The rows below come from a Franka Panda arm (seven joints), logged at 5 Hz.
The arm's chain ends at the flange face. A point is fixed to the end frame.
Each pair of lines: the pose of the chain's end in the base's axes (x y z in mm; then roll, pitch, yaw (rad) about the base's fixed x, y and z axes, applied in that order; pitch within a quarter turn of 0, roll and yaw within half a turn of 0), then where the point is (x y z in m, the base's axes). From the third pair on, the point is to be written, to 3 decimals.
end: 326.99 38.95 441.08 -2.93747 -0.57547 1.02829
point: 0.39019 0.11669 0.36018
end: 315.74 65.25 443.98 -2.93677 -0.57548 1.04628
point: 0.37746 0.14417 0.36307
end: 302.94 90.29 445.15 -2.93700 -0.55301 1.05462
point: 0.363 0.168 0.362
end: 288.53 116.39 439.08 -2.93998 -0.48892 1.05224
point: 0.346 0.189 0.350
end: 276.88 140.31 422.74 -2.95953 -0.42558 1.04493
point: 0.334 0.206 0.328
